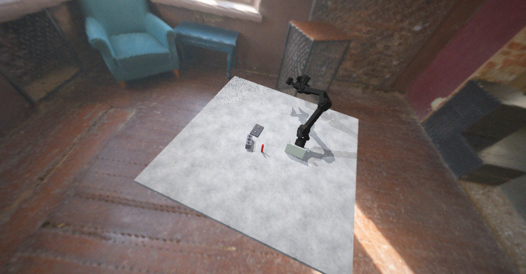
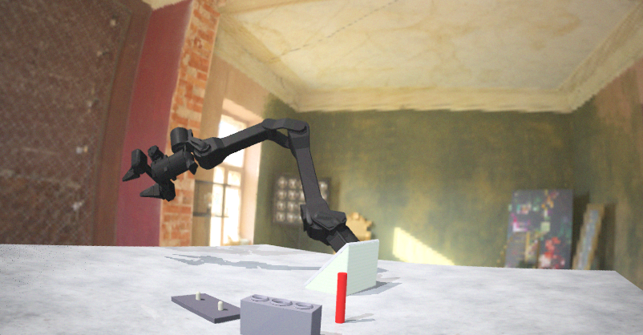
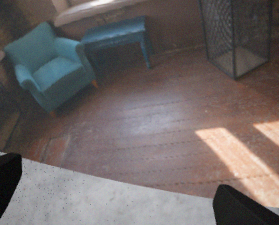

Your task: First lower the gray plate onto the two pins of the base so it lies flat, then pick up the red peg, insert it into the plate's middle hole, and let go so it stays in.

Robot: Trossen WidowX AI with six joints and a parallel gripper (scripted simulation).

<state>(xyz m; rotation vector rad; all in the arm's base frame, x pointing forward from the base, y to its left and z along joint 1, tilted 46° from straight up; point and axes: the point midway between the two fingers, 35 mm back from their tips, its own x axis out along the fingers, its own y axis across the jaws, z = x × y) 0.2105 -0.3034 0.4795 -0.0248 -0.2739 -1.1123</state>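
The gray plate is 140 mm ahead of my gripper tip, 670 mm to the left of it and 140 mm below it. Round my gripper tip: dark base (130 mm ahead, 520 mm to the left, 170 mm below); then red peg (20 mm ahead, 690 mm to the left, 140 mm below).
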